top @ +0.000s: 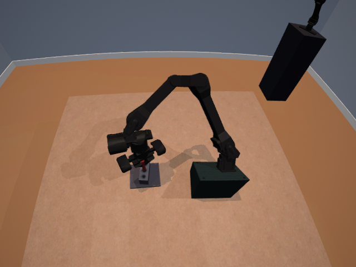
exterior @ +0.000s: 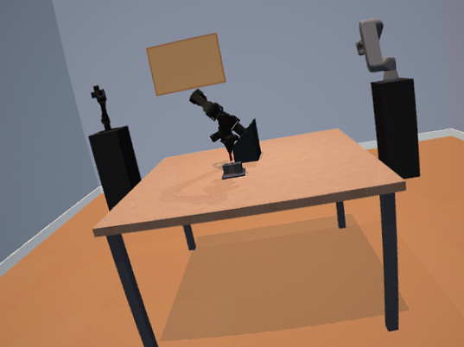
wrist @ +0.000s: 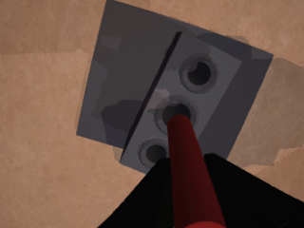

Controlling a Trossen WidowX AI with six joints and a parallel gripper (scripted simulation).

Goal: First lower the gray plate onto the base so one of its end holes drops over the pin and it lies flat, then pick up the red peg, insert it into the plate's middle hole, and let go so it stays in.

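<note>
My gripper tip is now right at the red peg. Round my gripper tip: dark square base: 11 cm below, 2 cm to the left; gray plate: 7 cm below.
</note>
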